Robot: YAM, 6 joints.
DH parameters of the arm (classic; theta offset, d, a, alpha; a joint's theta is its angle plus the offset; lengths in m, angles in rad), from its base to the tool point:
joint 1: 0 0.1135 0.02 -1.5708
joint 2: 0 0 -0.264 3.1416
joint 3: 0.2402 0 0.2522 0
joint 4: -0.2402 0 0.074 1.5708
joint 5: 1.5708 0 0 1.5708
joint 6: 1.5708 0.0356 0 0
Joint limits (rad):
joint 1: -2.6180..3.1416
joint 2: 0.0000..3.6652
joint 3: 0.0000..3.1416
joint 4: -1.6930..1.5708
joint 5: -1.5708..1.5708
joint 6: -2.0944..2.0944
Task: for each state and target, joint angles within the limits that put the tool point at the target. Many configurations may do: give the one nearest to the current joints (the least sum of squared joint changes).
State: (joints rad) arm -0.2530 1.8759 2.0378 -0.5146 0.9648 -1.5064
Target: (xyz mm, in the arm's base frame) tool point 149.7 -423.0 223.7
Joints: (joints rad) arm -1.1639 2.0880 1.6911 -0.6324 0.9989 -1.5064
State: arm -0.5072 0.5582 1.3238 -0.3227 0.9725 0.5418
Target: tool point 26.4 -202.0 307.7
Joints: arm -1.2926 0.9726 0.8311 -0.4110 1.0066 0.5418
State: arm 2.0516 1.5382 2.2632 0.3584 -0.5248 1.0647
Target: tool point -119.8 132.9 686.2
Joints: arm 2.2000 1.5018 2.2787 0.3636 -0.5512 1.0647
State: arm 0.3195 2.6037 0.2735 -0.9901 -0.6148 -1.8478
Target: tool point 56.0 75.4 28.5
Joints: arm 0.6672 2.3930 0.4869 -1.0986 -0.7620 -1.8478
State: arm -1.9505 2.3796 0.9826 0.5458 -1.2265 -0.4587
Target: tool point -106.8 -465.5 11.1
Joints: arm -1.8639 2.5784 1.4392 0.5969 -1.1334 -0.4587
